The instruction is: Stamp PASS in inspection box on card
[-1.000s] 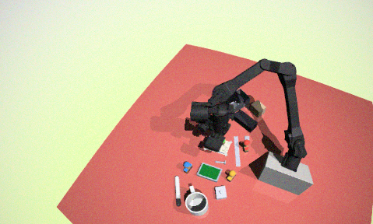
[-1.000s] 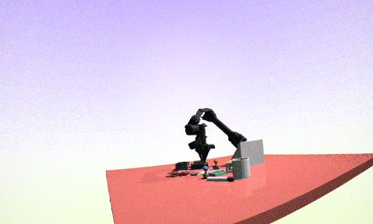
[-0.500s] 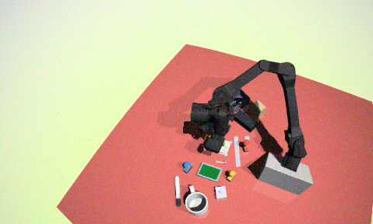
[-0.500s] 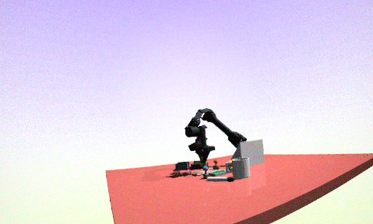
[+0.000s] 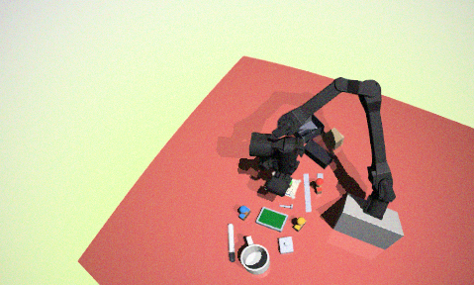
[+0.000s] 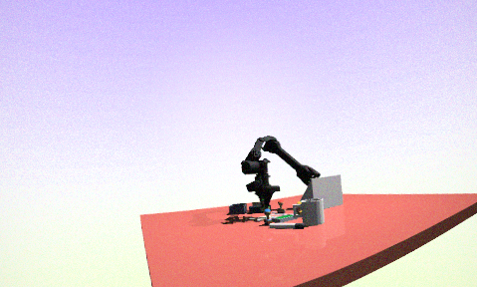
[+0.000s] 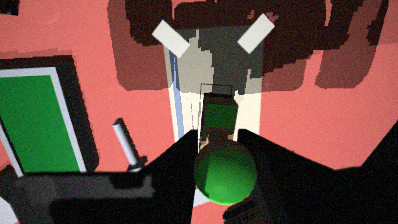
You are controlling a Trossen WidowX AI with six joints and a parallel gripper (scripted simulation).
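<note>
My gripper tip is now 5 cm above the white card and 1 cm short of it. From my gripper tip the other things lie so: red-topped stamp: 10 cm behind, 5 cm to the right, 3 cm below; green stamp: right at my gripper tip; grey ruler: 8 cm behind, 4 cm below, 2 cm to the right.
</note>
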